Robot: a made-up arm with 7 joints. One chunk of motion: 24 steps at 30 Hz.
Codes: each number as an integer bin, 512 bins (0 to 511) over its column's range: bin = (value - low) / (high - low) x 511, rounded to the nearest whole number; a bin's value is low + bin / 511 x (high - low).
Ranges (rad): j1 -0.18..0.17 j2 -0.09..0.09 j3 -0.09..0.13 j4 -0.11..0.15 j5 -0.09..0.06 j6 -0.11..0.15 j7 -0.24..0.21
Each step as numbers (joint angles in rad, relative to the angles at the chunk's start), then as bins.
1 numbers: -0.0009 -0.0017 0.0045 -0.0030 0.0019 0.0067 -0.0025
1 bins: 261 251 219 210 313 229 270
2 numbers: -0.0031 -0.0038 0.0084 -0.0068 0.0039 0.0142 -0.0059
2 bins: 258 245 229 203 320 244 266
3 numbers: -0.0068 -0.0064 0.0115 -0.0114 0.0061 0.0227 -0.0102
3 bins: 253 237 236 194 327 261 261
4 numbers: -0.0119 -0.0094 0.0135 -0.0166 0.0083 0.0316 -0.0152
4 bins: 245 229 240 184 335 278 255
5 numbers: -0.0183 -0.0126 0.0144 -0.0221 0.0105 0.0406 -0.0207
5 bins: 236 220 242 173 342 296 249
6 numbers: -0.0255 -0.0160 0.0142 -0.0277 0.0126 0.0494 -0.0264
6 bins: 226 210 242 162 350 313 243
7 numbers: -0.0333 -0.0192 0.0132 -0.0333 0.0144 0.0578 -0.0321
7 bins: 214 201 240 151 356 330 236
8 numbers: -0.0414 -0.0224 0.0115 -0.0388 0.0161 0.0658 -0.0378
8 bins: 202 192 236 140 361 346 230
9 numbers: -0.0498 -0.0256 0.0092 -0.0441 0.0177 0.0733 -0.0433
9 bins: 190 183 230 130 367 360 223
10 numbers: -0.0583 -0.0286 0.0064 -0.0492 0.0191 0.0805 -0.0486
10 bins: 178 174 224 119 372 374 217
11 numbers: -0.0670 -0.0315 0.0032 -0.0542 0.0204 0.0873 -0.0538
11 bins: 165 166 216 110 376 388 211
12 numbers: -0.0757 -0.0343 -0.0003 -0.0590 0.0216 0.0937 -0.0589
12 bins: 152 158 208 100 380 400 206
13 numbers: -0.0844 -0.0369 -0.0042 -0.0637 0.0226 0.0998 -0.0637
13 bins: 140 151 199 91 384 412 200
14 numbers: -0.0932 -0.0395 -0.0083 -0.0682 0.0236 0.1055 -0.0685
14 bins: 127 143 190 82 387 424 195
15 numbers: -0.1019 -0.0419 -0.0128 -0.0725 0.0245 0.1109 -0.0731
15 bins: 114 137 179 74 390 434 190
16 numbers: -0.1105 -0.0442 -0.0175 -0.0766 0.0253 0.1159 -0.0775
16 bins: 101 130 168 66 393 444 185
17 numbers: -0.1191 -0.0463 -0.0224 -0.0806 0.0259 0.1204 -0.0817
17 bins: 89 124 157 58 395 453 180
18 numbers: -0.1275 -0.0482 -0.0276 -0.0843 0.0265 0.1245 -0.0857
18 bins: 77 119 145 51 397 461 175
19 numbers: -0.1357 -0.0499 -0.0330 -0.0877 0.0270 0.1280 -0.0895
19 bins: 65 114 132 44 399 468 171
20 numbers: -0.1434 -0.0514 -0.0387 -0.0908 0.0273 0.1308 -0.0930
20 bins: 53 110 119 38 400 473 167
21 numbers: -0.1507 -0.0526 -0.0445 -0.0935 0.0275 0.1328 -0.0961
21 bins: 43 106 106 32 400 477 163
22 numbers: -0.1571 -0.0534 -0.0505 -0.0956 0.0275 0.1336 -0.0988
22 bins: 33 104 92 28 400 479 160
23 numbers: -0.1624 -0.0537 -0.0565 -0.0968 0.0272 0.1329 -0.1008
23 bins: 26 103 78 26 399 477 158
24 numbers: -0.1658 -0.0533 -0.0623 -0.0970 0.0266 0.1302 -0.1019
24 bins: 21 104 64 26 397 472 157
